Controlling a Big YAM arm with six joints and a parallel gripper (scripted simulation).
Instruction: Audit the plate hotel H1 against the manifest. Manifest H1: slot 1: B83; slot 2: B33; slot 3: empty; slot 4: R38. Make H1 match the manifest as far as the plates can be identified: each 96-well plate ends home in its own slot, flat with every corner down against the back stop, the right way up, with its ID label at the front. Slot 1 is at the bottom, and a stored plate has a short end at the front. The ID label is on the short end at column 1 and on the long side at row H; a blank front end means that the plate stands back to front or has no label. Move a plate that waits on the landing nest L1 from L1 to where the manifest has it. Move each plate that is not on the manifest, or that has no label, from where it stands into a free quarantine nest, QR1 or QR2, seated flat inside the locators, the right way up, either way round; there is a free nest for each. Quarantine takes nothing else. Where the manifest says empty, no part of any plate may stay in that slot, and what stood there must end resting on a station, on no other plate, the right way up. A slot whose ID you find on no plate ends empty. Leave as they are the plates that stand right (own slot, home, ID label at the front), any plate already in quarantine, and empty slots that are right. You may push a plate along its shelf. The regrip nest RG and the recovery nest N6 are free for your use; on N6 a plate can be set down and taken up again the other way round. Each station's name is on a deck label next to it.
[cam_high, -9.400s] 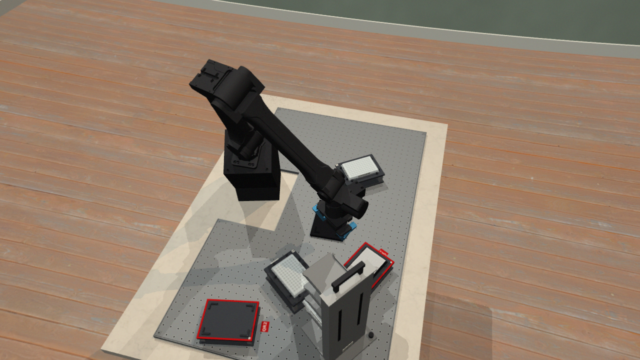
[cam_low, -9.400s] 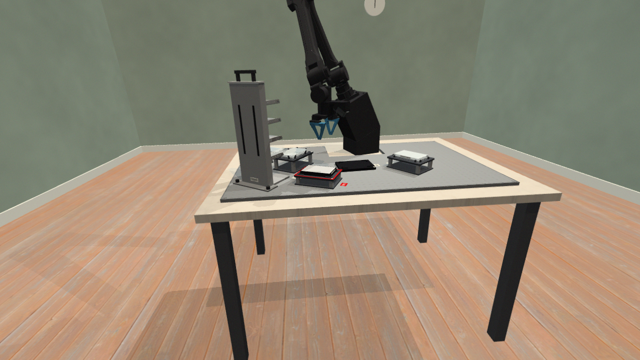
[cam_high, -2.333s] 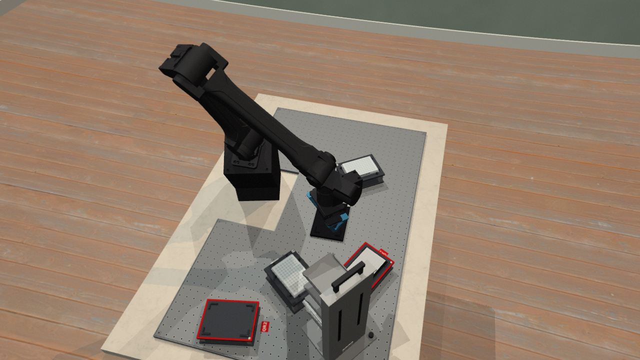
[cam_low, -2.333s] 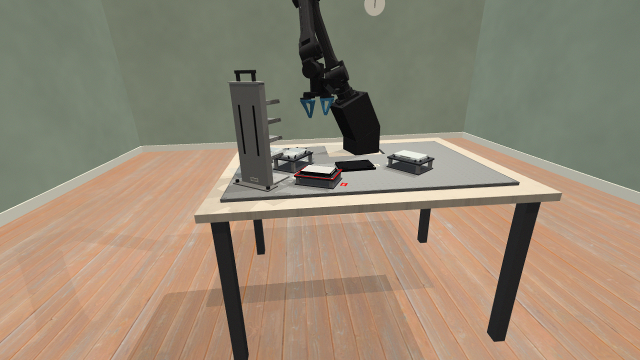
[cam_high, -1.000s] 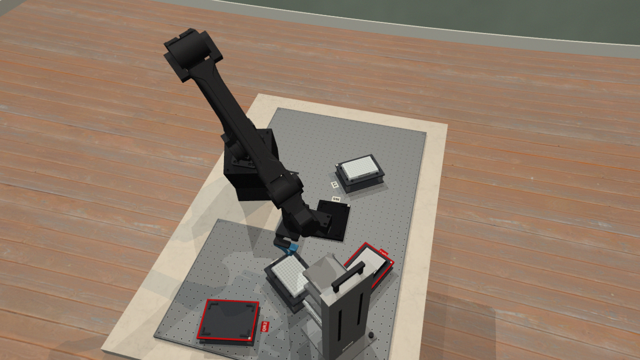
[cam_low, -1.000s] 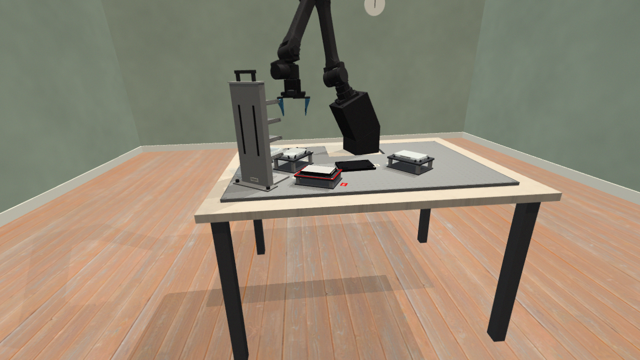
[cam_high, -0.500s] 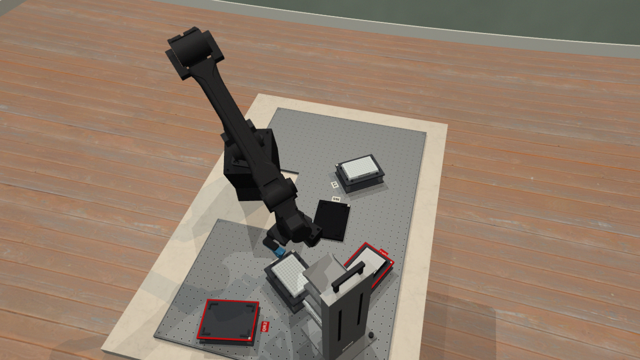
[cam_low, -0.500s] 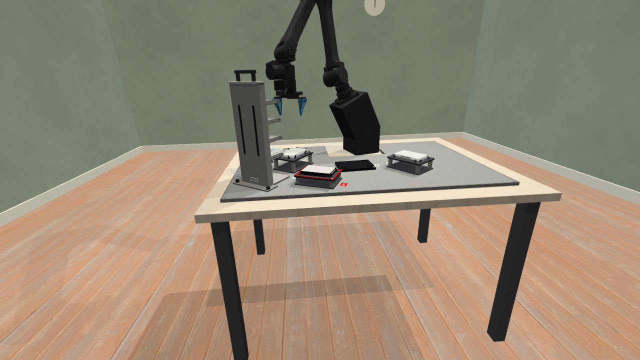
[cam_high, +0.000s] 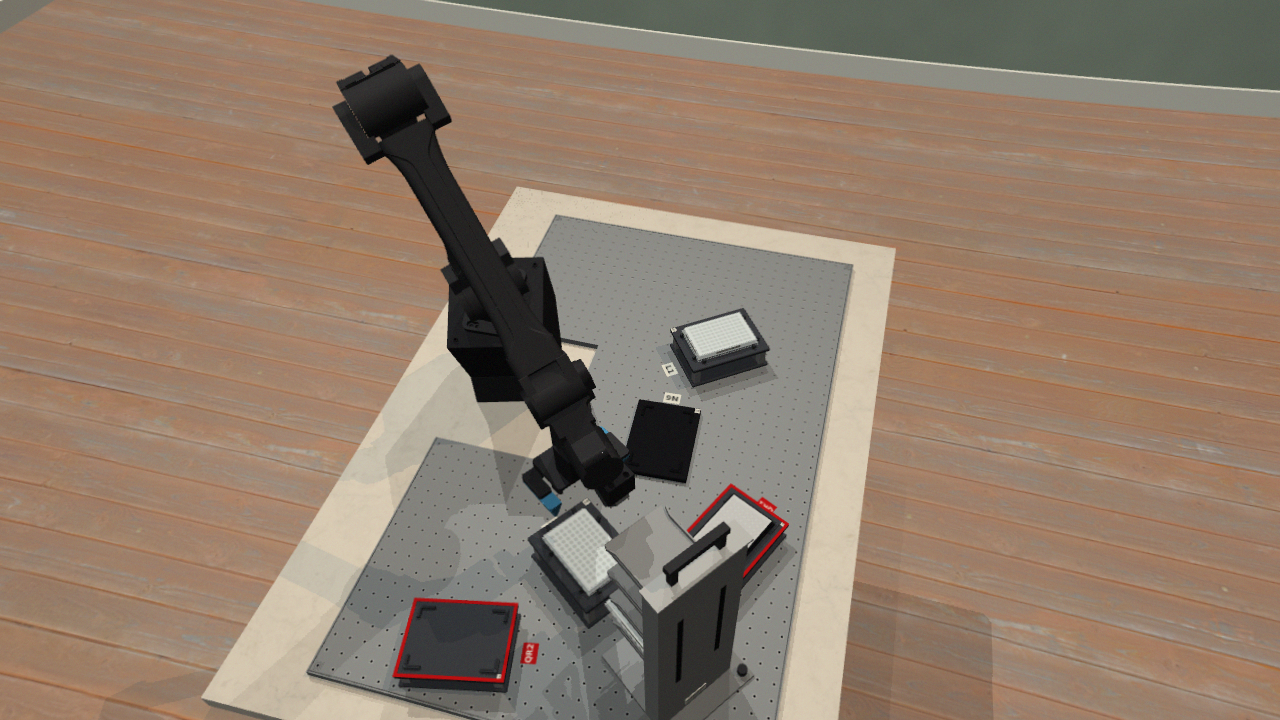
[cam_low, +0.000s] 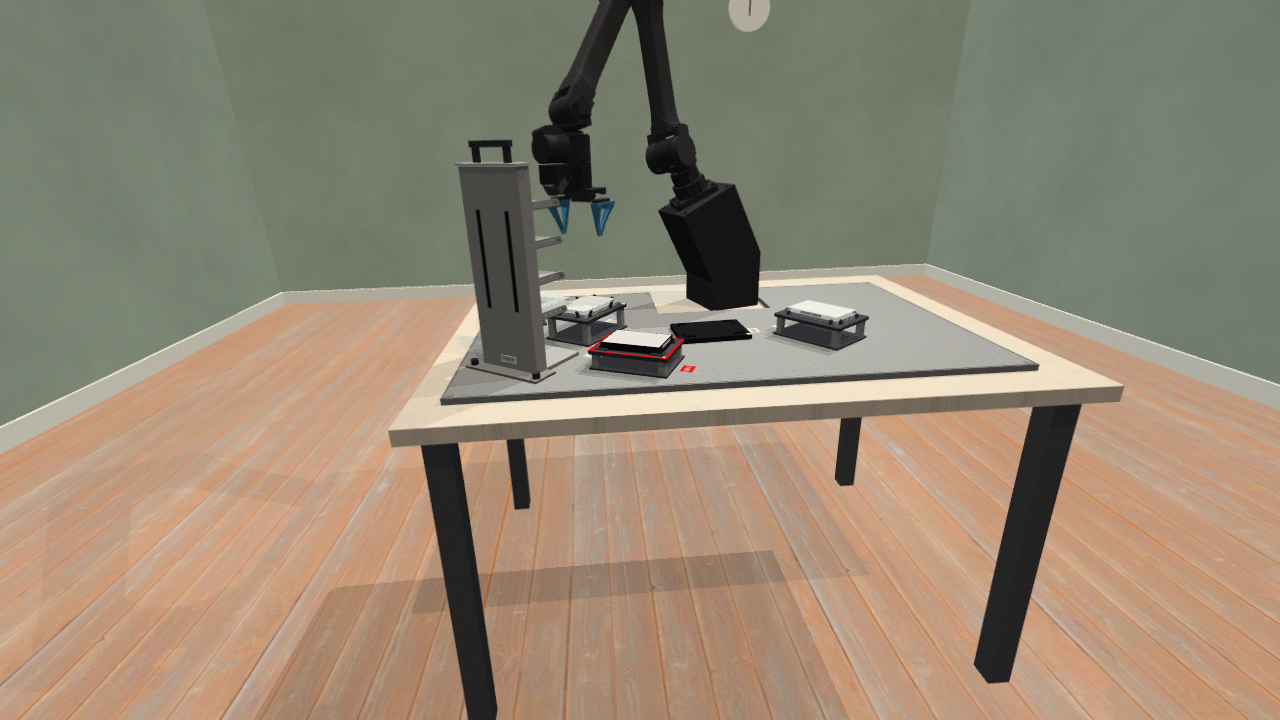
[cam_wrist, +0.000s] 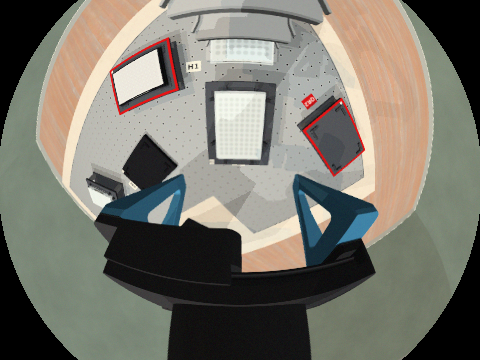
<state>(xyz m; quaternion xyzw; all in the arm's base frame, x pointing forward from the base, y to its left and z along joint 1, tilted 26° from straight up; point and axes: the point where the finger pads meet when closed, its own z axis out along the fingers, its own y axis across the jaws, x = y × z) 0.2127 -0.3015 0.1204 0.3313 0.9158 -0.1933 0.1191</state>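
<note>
Now: the regrip nest RG 18 cm below my hand. The rest, counted from my hand: plate hotel H1: 19 cm ahead, 17 cm to the right, 5 cm below; then H1 deck label: 24 cm below, 15 cm ahead, 1 cm to the right; then red-edged quarantine nest QR2: 20 cm below, 17 cm behind, 16 cm to the right.
</note>
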